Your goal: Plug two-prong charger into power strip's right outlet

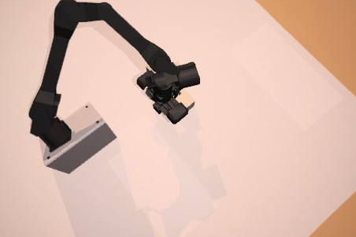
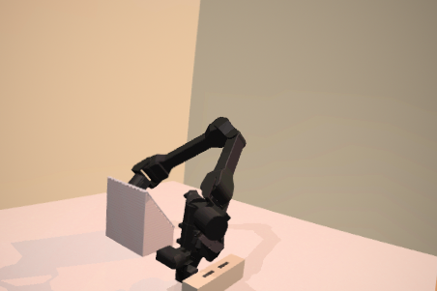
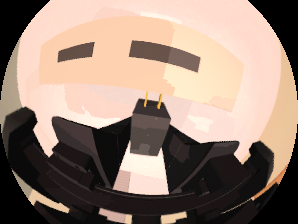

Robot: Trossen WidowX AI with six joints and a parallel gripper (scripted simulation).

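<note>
Now: gripper tip 20 mm short of the dark two-prong charger and 10 mm below it.
</note>
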